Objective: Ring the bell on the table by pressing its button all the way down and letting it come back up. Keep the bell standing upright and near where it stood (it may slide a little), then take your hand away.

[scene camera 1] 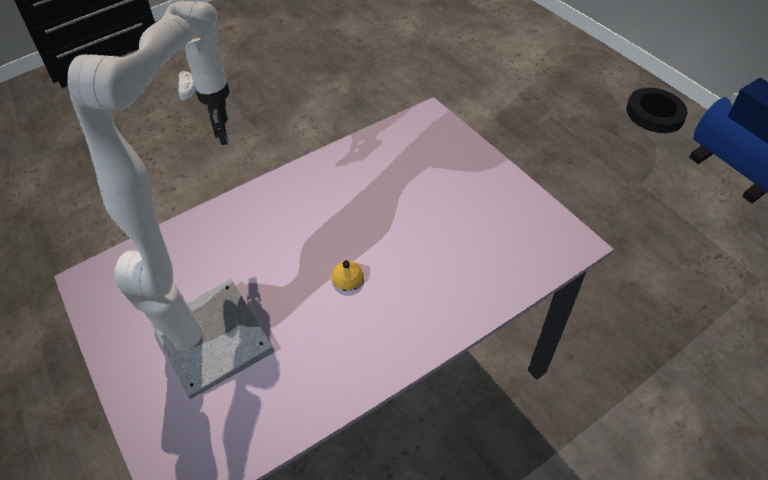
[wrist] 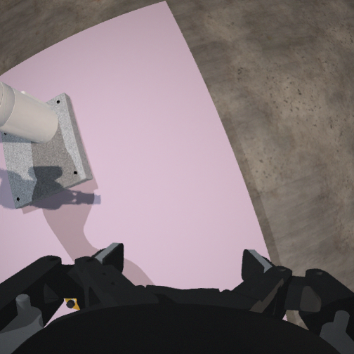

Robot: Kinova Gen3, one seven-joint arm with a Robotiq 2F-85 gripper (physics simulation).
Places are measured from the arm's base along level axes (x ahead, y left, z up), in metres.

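Where they show: gripper, fingertip midpoint: [scene camera 1: 224,132]; arm's base, origin of the base link: [scene camera 1: 184,334].
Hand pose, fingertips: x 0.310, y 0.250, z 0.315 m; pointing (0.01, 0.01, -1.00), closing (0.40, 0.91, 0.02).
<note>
Things, the pixels of their centre, and the offset from my fingertips. Level surfaces: height alone.
- yellow dome bell, body centre: [scene camera 1: 346,270] 0.122 m ahead, 0.326 m right, 0.309 m down
- black button, body centre: [scene camera 1: 346,264] 0.122 m ahead, 0.326 m right, 0.281 m down
- pink table, its level: 0.343 m down
A yellow dome bell [scene camera 1: 347,277] with a black button [scene camera 1: 346,263] on top stands upright near the middle of the pink table [scene camera 1: 481,226] [wrist: 165,150]. In the wrist view a small part of the bell, with its black button [wrist: 70,303], shows through a gap in the left finger's linkage at the lower left; the rest is hidden. My gripper [scene camera 1: 223,141] [wrist: 182,260] is open and empty. It hangs high up and points down, well apart from the bell, towards the upper left in the scene view.
The arm's grey base plate [scene camera 1: 226,367] [wrist: 72,135] is on the table, left of the bell in the scene view. A black drawer cabinet [scene camera 1: 90,42], a black ring [scene camera 1: 635,113] and a blue machine [scene camera 1: 730,141] are on the floor beyond the table.
</note>
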